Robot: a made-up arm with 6 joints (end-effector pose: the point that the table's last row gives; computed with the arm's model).
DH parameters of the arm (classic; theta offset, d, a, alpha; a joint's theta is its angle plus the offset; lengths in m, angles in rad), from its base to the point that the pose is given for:
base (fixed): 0 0.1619 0 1.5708
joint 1: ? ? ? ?
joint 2: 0 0.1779 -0.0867 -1.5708
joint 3: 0 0.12 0.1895 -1.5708
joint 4: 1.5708 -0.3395 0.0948 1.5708
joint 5: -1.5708 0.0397 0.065 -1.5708
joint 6: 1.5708 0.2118 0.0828 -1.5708
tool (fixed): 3.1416 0.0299 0 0
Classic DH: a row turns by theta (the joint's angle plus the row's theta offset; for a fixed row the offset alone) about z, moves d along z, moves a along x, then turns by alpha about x.
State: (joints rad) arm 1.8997 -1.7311 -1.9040 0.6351 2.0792 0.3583
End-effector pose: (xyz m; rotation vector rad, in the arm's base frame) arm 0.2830 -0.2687 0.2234 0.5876 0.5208 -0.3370
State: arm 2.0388 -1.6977 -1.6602 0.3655 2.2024 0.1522
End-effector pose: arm 0.3048 -0.2451 0.2728 0.5552 0.0025 -0.0519
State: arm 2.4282 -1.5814 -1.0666 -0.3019 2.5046 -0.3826
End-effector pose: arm 0.2983 -0.1701 0.3944 0.8548 -1.1311 0.8687
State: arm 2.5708 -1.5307 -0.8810 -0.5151 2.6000 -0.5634
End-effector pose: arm 0.2748 -0.1430 0.4338 1.0663 -1.3639 1.2377
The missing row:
joint 1: 0 0.0102 -0.2141 1.5708
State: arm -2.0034 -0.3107 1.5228 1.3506 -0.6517 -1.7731
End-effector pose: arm -0.2794 0.0900 -0.0196 1.1179 -1.7248 0.8930
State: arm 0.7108 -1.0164 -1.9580 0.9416 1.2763 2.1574
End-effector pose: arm -0.1576 -0.1965 -0.2832 -0.3578 -2.2129 -0.3563
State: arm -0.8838 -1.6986 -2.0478 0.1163 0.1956 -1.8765
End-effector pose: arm -0.3311 -0.6036 0.3479 0.5351 0.8697 1.4371
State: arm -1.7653 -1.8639 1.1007 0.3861 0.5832 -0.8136
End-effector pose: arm -0.2024 0.1351 0.6460 2.4992 -0.0474 -0.5071
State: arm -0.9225 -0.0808 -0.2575 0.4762 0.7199 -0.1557
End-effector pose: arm -0.5406 0.0916 0.1956 0.9143 1.1603 -0.0079
